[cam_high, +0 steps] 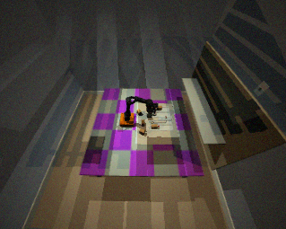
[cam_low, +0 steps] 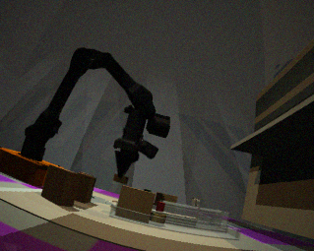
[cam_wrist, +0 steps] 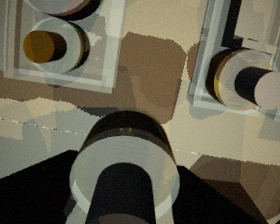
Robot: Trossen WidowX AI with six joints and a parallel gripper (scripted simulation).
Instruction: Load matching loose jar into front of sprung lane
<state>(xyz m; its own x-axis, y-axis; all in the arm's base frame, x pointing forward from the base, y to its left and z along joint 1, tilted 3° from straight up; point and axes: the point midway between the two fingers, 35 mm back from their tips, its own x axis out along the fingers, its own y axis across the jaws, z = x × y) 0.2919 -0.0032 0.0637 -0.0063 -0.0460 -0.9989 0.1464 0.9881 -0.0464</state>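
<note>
Right now my gripper tip is 19 cm short of the clear lane tray, 7 cm to the left of it and 7 cm above it.
</note>
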